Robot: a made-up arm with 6 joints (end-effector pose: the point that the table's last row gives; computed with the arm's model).
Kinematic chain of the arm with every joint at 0, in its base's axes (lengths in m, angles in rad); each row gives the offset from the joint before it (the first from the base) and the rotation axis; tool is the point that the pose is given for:
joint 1: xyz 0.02 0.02 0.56 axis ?
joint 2: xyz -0.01 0 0.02 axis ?
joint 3: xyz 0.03 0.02 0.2 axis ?
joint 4: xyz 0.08 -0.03 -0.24 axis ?
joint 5: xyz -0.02 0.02 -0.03 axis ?
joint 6: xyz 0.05 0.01 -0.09 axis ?
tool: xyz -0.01 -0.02 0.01
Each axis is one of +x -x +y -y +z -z.
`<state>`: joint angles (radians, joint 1 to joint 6).
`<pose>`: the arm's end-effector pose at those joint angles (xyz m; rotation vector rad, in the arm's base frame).
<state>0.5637 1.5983 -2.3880 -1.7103 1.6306 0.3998</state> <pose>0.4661 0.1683 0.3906 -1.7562 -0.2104 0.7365</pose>
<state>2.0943 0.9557 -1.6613 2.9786 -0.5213 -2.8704</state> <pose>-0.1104 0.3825 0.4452 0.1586 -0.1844 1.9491</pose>
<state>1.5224 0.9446 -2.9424 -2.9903 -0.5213 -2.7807</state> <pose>0.0847 0.4672 0.7967 1.3399 -0.7714 0.8826</pose>
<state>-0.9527 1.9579 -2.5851 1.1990 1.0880 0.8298</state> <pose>0.3206 -0.2802 0.2511 1.2112 0.4485 -2.3734</pose>
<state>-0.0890 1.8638 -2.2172 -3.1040 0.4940 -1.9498</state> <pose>0.3864 -0.0507 0.1673 0.4736 -0.7756 -1.2372</pose>
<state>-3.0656 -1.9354 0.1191 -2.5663 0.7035 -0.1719</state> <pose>-0.0973 0.0493 0.7284 -0.2782 2.4146 -0.5328</pose>
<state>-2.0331 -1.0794 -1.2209 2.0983 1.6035 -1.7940</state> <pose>0.0885 0.0096 1.0407 -1.0400 -1.6923 0.6382</pose>
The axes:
joint 1: +z
joint 2: +y
joint 3: +y
joint 4: -z
joint 5: +y
joint 6: -z

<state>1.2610 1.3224 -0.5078 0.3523 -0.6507 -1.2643</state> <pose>0.0701 0.0965 0.2815 -0.2932 0.2023 2.2428</pose>
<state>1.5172 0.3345 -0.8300 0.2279 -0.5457 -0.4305</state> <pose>0.0561 0.3777 0.5522 0.5919 -0.9928 1.5178</pose>
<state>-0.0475 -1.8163 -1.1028 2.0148 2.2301 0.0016</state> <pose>-0.2633 0.1165 0.8367 1.0785 -0.4573 1.6797</pose>
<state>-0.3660 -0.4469 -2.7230 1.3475 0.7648 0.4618</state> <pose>-0.1170 0.1203 1.1208 1.5760 -1.8111 0.2778</pose>
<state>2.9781 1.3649 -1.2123 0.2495 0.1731 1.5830</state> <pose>-0.2050 0.0267 0.2286 -0.2606 -0.2203 1.1319</pose>
